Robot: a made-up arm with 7 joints. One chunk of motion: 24 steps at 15 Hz.
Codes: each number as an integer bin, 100 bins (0 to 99) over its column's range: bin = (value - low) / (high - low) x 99, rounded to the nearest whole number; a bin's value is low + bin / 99 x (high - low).
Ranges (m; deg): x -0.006..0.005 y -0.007..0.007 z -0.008..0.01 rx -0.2..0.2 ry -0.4..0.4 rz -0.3..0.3
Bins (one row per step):
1: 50 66 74 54 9 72
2: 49 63 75 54 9 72
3: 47 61 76 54 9 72
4: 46 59 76 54 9 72
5: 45 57 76 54 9 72
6: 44 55 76 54 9 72
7: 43 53 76 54 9 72
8: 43 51 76 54 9 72
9: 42 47 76 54 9 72
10: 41 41 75 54 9 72
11: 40 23 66 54 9 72
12: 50 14 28 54 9 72
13: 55 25 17 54 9 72
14: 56 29 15 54 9 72
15: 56 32 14 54 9 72
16: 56 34 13 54 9 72
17: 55 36 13 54 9 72
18: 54 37 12 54 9 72
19: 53 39 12 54 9 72
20: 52 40 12 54 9 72
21: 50 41 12 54 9 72
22: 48 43 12 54 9 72
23: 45 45 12 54 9 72
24: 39 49 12 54 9 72
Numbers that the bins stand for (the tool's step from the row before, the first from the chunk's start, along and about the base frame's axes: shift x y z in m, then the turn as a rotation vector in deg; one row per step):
1: -0.00044 0.00233 0.00545 0.018 -0.327 0.136
2: -0.00056 0.00191 0.00564 0.018 -0.327 0.136
3: -0.00078 0.00163 0.00582 0.018 -0.327 0.136
4: -0.00089 0.00134 0.00582 0.018 -0.327 0.136
5: -0.00100 0.00106 0.00582 0.018 -0.327 0.136
6: -0.00111 0.00078 0.00582 0.018 -0.327 0.136
7: -0.00122 0.00049 0.00582 0.018 -0.327 0.136
8: -0.00122 0.00021 0.00582 0.018 -0.327 0.136
9: -0.00133 -0.00035 0.00582 0.018 -0.327 0.136
10: -0.00144 -0.00120 0.00564 0.018 -0.327 0.136
11: -0.00156 -0.00375 0.00400 0.018 -0.327 0.136
12: -0.00044 -0.00502 -0.00291 0.018 -0.327 0.136
13: 0.00011 -0.00346 -0.00491 0.018 -0.327 0.136
14: 0.00022 -0.00290 -0.00527 0.018 -0.327 0.136
15: 0.00022 -0.00247 -0.00545 0.018 -0.327 0.136
16: 0.00022 -0.00219 -0.00564 0.018 -0.327 0.136
17: 0.00011 -0.00191 -0.00564 0.018 -0.327 0.136
18: 0.00000 -0.00177 -0.00582 0.018 -0.327 0.136
19: -0.00011 -0.00148 -0.00582 0.018 -0.327 0.136
20: -0.00022 -0.00134 -0.00582 0.018 -0.327 0.136
21: -0.00044 -0.00120 -0.00582 0.018 -0.327 0.136
22: -0.00067 -0.00092 -0.00582 0.018 -0.327 0.136
23: -0.00100 -0.00064 -0.00582 0.018 -0.327 0.136
24: -0.00167 -0.00007 -0.00582 0.018 -0.327 0.136

